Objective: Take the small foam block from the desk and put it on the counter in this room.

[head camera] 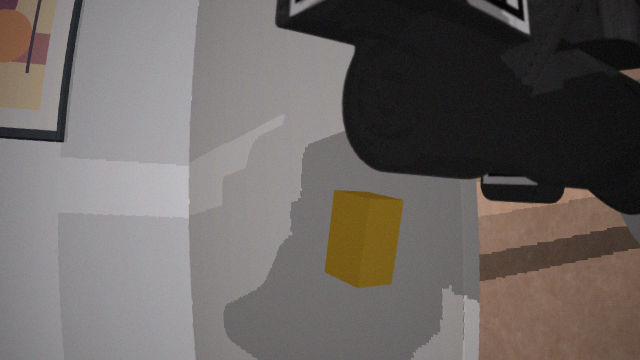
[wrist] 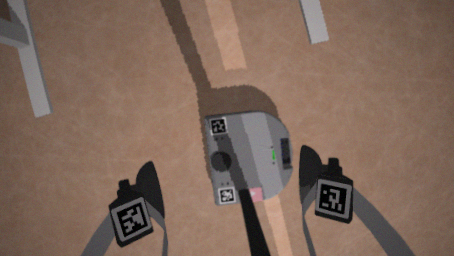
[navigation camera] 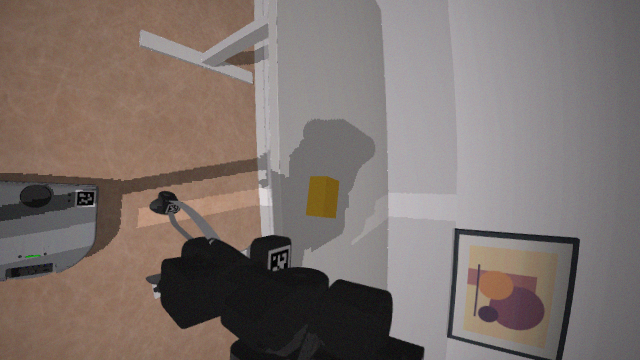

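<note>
The small foam block is yellow and stands on the light grey desk, in the dark shadow of the arm. My gripper is open, its two fingers wide apart with nothing between them. It points down over the floor, off the desk's front edge and apart from the block. In the head view the black wrist hangs above and right of the block; the fingers do not show clearly there. The block does not show in the wrist view. The counter does not show in these views.
My base stands on the brown floor in front of the desk. White desk legs reach out over the floor. A wall with a framed picture rises behind the desk.
</note>
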